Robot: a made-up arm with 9 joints.
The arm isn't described. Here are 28 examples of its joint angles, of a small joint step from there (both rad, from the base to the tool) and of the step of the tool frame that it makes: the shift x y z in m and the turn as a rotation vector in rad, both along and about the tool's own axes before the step.
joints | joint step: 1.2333 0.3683 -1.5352 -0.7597 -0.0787 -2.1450 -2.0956 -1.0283 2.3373 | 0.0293 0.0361 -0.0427 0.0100 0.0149 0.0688 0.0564 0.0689 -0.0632
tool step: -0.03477 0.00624 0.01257 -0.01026 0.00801 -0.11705
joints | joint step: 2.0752 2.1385 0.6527 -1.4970 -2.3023 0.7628 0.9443 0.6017 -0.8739 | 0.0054 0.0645 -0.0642 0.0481 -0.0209 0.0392 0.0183 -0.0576 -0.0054
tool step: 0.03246 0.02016 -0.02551 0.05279 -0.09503 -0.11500
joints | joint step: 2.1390 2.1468 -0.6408 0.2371 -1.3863 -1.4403 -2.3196 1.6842 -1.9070 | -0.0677 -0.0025 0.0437 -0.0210 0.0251 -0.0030 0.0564 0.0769 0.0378
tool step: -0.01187 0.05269 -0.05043 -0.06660 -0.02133 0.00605
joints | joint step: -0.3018 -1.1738 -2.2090 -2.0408 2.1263 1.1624 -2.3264 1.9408 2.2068 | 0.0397 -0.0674 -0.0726 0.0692 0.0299 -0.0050 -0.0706 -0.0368 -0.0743
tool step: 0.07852 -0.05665 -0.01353 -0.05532 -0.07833 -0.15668
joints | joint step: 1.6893 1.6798 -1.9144 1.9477 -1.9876 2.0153 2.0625 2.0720 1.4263 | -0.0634 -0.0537 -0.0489 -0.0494 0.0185 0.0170 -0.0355 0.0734 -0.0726
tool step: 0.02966 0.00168 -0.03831 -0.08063 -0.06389 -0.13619
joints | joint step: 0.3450 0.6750 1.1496 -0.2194 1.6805 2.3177 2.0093 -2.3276 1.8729 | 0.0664 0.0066 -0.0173 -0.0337 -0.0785 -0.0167 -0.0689 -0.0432 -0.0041
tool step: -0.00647 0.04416 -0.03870 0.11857 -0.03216 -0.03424
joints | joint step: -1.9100 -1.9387 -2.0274 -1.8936 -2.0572 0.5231 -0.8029 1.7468 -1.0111 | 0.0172 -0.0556 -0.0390 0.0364 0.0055 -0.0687 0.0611 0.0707 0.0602
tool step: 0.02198 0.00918 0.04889 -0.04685 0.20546 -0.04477
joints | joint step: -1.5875 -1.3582 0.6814 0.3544 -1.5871 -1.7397 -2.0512 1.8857 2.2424 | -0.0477 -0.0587 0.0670 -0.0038 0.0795 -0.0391 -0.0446 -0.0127 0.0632
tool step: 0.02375 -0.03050 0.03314 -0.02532 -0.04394 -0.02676
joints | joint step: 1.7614 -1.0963 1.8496 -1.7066 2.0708 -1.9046 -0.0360 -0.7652 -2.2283 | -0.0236 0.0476 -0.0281 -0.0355 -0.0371 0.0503 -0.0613 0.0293 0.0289
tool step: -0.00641 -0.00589 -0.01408 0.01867 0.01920 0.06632
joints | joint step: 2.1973 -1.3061 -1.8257 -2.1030 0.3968 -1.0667 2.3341 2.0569 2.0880 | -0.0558 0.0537 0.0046 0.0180 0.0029 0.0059 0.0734 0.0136 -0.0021
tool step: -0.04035 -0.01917 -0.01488 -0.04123 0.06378 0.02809
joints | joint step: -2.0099 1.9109 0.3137 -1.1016 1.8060 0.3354 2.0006 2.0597 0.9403 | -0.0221 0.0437 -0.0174 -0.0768 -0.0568 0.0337 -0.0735 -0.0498 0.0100
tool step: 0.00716 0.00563 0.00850 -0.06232 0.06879 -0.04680
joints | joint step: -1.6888 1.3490 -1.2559 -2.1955 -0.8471 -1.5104 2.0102 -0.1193 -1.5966 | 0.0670 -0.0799 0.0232 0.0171 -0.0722 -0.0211 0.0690 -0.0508 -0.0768
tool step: 0.05296 0.02276 0.11072 0.15939 0.04195 -0.16603
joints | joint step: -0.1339 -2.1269 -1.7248 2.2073 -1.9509 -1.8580 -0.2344 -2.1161 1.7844 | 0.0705 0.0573 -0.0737 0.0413 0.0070 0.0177 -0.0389 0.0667 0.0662
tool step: 0.04187 -0.04908 0.02942 0.05282 0.00567 -0.15593
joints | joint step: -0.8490 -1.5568 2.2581 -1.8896 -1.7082 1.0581 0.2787 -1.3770 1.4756 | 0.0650 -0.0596 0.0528 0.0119 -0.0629 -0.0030 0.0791 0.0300 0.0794
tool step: -0.04481 -0.02747 -0.03269 -0.06195 0.18865 0.03429
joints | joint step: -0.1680 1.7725 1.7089 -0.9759 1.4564 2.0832 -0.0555 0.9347 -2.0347 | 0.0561 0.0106 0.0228 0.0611 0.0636 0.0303 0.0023 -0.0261 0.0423
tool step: -0.00109 -0.01178 -0.00289 0.01660 0.01893 -0.08777
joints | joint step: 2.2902 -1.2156 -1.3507 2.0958 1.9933 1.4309 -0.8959 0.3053 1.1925 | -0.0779 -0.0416 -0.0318 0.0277 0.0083 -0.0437 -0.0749 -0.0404 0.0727
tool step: 0.03054 0.01978 -0.05024 0.08179 -0.02426 -0.04104
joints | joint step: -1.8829 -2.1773 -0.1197 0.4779 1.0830 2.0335 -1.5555 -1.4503 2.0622 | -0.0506 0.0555 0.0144 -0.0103 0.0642 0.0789 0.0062 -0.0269 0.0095
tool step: -0.04781 -0.01709 0.03112 -0.03383 0.12325 -0.03652
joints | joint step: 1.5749 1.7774 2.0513 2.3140 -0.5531 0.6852 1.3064 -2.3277 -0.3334 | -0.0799 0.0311 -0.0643 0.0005 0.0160 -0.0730 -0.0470 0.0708 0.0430
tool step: -0.04364 -0.01584 0.06960 -0.22323 0.14981 0.01603
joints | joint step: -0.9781 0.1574 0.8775 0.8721 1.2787 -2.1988 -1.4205 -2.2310 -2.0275 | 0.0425 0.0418 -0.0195 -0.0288 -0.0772 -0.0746 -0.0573 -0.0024 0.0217
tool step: -0.00162 -0.00075 0.06783 0.15116 -0.09393 0.06037
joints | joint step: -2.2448 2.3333 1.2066 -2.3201 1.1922 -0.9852 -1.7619 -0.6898 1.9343 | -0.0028 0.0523 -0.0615 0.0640 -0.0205 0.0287 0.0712 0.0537 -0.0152
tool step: 0.05689 0.02944 0.00525 0.04227 -0.12133 0.05619
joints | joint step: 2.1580 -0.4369 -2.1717 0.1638 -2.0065 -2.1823 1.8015 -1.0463 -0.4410 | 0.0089 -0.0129 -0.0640 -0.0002 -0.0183 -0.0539 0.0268 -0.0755 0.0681
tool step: -0.04978 0.06730 0.05214 0.15297 0.15672 -0.07260
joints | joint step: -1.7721 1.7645 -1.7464 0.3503 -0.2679 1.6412 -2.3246 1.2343 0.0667 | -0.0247 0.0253 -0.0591 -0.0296 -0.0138 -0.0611 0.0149 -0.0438 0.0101
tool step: -0.00217 0.00843 0.02675 0.09226 0.01135 0.07097
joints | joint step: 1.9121 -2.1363 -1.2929 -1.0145 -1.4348 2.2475 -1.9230 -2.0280 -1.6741 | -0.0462 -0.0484 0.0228 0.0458 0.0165 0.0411 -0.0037 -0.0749 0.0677
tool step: -0.00096 -0.01308 0.05131 0.02433 0.02579 -0.06988
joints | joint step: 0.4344 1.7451 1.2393 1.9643 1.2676 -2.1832 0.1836 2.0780 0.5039 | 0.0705 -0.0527 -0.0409 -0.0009 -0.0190 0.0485 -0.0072 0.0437 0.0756
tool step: -0.00108 0.00810 -0.02037 0.00037 0.00748 0.04056
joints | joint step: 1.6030 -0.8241 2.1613 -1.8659 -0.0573 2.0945 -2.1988 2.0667 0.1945 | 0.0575 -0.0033 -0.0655 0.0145 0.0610 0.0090 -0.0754 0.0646 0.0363
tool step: 0.02472 -0.02829 -0.08452 -0.22453 0.06657 -0.10036
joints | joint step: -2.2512 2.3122 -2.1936 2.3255 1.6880 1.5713 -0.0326 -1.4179 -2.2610 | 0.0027 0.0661 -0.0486 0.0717 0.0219 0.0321 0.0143 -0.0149 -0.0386
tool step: -0.03370 0.00887 -0.02366 -0.06295 -0.09027 -0.00319
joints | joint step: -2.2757 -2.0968 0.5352 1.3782 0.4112 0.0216 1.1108 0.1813 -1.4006 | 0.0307 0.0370 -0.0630 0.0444 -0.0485 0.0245 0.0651 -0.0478 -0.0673
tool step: -0.01056 -0.00080 -0.02218 0.02996 -0.15566 -0.09507
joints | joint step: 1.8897 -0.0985 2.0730 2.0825 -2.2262 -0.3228 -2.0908 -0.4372 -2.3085 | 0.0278 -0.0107 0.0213 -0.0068 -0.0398 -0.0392 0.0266 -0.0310 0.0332
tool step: 0.01903 0.02701 0.00977 -0.09053 0.02862 -0.00507
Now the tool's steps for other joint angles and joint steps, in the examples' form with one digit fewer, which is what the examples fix.
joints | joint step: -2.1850 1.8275 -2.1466 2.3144 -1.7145 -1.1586 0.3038 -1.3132 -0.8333 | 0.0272 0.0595 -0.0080 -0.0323 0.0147 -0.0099 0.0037 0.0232 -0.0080
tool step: 0.0120 0.0347 -0.0316 -0.0909 -0.0215 -0.0497
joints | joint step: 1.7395 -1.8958 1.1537 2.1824 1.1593 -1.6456 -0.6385 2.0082 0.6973 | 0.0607 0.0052 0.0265 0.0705 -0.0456 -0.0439 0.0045 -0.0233 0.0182
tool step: -0.0665 0.0089 0.0161 0.0048 0.1731 -0.0142
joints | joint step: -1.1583 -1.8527 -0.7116 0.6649 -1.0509 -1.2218 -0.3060 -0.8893 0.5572 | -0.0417 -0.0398 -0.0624 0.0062 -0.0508 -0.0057 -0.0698 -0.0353 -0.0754
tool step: 0.0171 -0.0932 -0.0352 -0.1018 -0.1359 0.0874
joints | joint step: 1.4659 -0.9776 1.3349 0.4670 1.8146 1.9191 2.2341 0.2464 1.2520 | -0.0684 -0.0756 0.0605 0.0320 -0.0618 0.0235 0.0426 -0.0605 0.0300
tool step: -0.0227 0.0092 0.0229 0.0094 -0.0465 0.1896
